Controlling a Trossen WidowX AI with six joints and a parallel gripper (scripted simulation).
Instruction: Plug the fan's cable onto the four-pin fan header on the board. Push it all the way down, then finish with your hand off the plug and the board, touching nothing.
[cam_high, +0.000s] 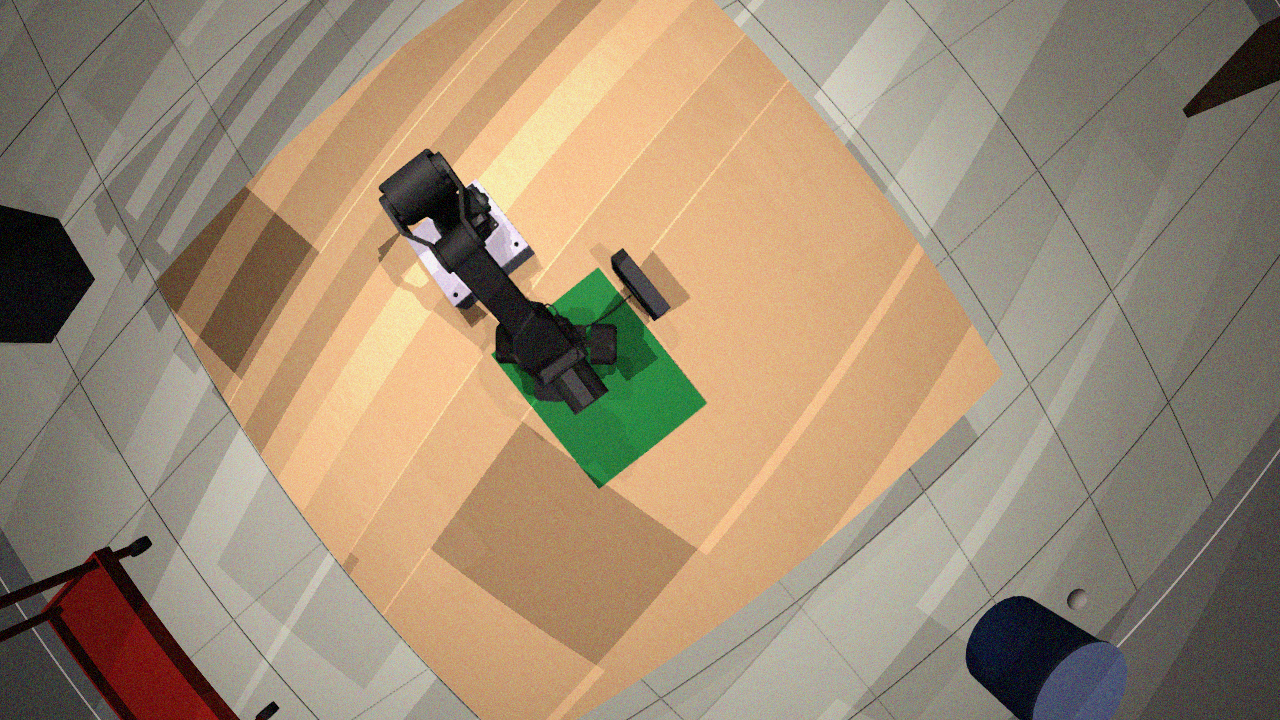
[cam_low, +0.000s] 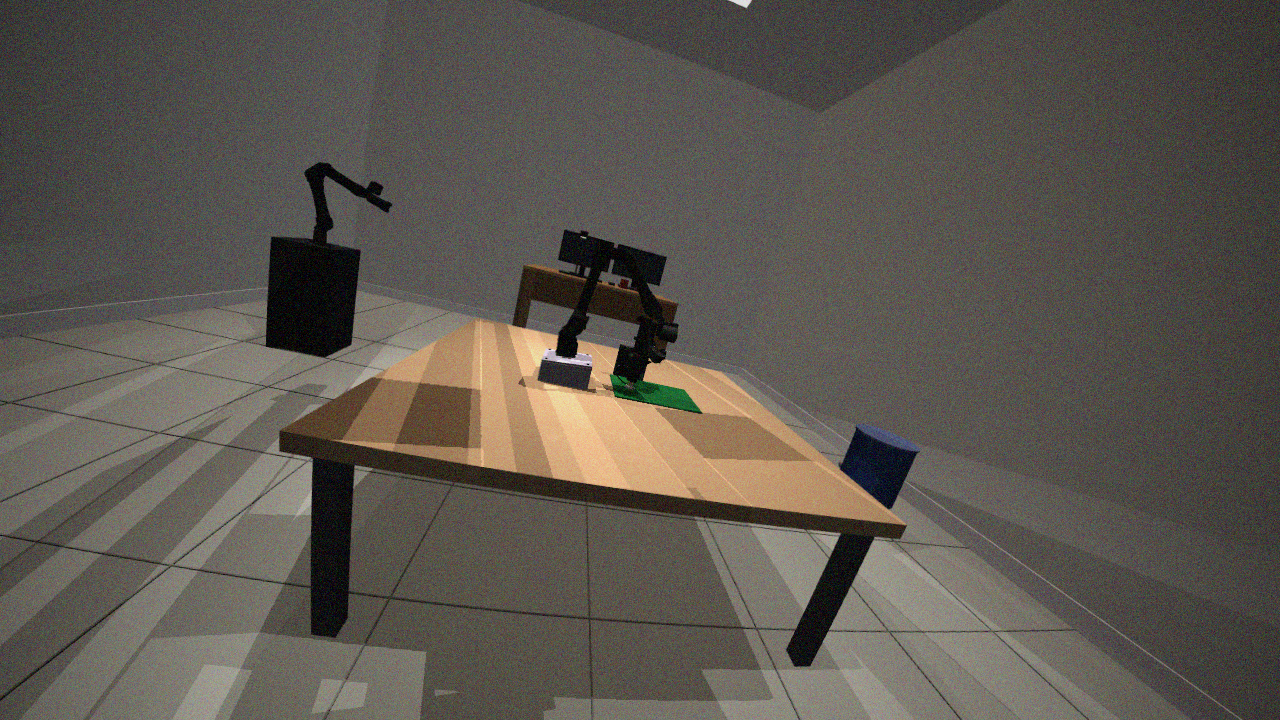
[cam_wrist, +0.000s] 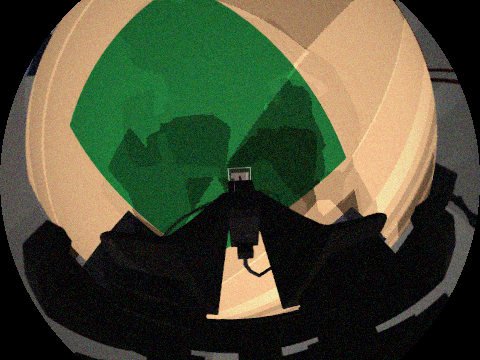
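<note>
Right now my gripper tip is 10 mm past the dark plug and 10 mm below it. The rest, counted from my gripper tip: green board 80 mm ahead, 60 mm below; then dark fan 20 mm ahead, 150 mm to the left, 20 mm above; then pale fan header 10 mm behind, 10 mm to the left, 40 mm below.
</note>
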